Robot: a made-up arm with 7 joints.
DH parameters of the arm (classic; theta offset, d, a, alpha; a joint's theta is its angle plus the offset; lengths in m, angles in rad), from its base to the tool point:
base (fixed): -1.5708 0.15 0 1.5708
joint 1: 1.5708 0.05 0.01 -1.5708
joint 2: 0 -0.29 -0.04 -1.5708
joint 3: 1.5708 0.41 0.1 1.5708
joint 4: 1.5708 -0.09 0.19 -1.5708
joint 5: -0.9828 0 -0.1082 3.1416
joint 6: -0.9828 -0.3 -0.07 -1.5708
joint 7: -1.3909 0 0.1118 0
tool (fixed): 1.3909 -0.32 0 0
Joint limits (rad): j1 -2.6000..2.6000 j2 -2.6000..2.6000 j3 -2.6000..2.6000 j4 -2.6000..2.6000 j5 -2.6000..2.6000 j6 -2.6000..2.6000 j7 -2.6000..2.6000
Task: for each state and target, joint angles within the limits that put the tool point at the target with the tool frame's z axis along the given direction. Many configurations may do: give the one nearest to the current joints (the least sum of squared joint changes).
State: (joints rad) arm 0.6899 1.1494 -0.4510 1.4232 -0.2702 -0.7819 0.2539
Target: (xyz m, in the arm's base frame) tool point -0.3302 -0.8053 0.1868 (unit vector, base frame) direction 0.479 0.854 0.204
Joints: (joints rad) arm 0.5521 1.3588 -0.2881 2.4446 -0.1259 -0.8480 0.4305
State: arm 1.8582 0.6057 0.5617 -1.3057 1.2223 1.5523 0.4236
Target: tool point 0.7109 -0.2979 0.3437 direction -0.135 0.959 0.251
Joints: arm 1.8495 -0.0295 0.6724 -0.8999 1.1902 1.3677 1.3056
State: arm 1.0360 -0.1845 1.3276 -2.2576 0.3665 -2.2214 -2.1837
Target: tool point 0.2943 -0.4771 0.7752 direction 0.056 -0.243 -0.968
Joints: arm 1.5701 -0.0129 1.2916 -2.6000 0.7955 -2.4079 -2.0035
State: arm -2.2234 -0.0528 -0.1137 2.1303 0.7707 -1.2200 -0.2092
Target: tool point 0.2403 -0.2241 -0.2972 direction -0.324 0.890 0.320
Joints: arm -1.6531 0.0384 -0.6043 1.9484 1.0154 -1.2264 -0.2078
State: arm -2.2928 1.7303 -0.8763 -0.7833 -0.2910 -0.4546 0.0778
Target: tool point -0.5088 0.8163 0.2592 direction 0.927 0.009 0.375
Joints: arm -2.5183 1.6597 -0.6789 -1.0888 -0.3344 -0.8442 0.6159
